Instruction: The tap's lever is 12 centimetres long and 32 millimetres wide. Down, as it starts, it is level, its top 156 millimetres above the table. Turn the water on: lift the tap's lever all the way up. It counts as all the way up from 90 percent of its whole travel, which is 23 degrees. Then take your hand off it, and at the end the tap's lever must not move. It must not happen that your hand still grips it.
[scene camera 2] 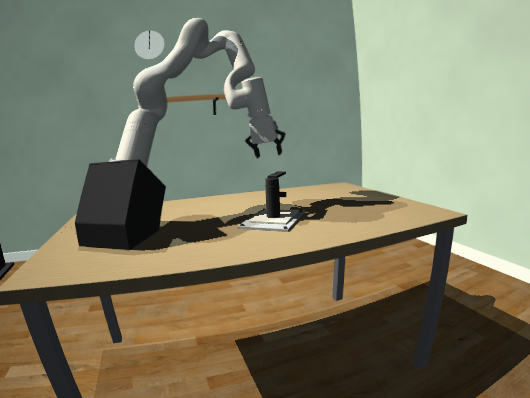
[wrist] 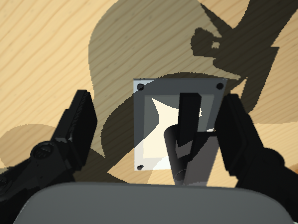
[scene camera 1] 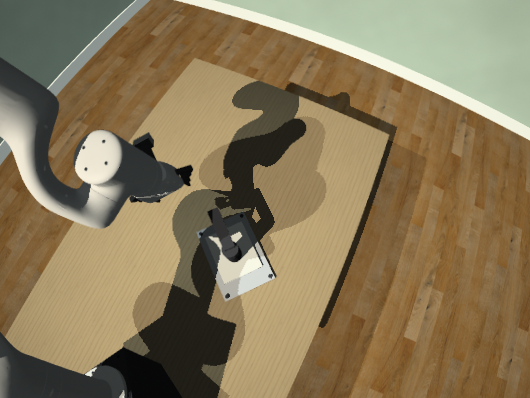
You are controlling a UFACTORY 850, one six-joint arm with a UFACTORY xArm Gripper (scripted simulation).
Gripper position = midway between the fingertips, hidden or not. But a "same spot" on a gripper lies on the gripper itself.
my gripper: scene camera 2; wrist 156, 107; scene camera 1
same spot on my gripper: [scene camera 2: 262, 130] = [scene camera 1: 161, 191]
